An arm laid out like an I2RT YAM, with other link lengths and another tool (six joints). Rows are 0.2 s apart.
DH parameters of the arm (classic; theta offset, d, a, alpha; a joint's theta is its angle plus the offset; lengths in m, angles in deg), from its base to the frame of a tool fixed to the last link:
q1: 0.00 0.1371 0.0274 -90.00
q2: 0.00 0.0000 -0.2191 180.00
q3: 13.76 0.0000 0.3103 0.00
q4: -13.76 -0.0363 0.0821 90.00
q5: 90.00 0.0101 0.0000 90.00
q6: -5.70 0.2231 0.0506 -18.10
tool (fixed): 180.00 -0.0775 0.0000 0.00
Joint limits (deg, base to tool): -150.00..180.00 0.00..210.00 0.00..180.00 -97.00..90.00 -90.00..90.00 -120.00..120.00
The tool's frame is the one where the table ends.
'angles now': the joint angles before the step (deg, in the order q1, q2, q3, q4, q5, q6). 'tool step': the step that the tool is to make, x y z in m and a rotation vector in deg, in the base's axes. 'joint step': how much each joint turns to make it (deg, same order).
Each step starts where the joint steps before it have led.
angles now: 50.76 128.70 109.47 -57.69 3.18 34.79
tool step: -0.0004 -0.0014 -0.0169 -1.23 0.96 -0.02
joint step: -0.06 2.05 0.02 0.48 0.03 -0.04
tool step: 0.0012 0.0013 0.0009 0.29 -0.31 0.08
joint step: 0.00 -0.02 0.08 0.33 0.04 -0.09
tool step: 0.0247 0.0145 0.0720 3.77 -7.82 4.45
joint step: -0.48 -4.03 5.37 -1.07 2.12 -5.75
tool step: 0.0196 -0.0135 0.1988 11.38 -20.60 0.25
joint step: -0.88 -13.40 9.33 0.11 6.51 -5.38
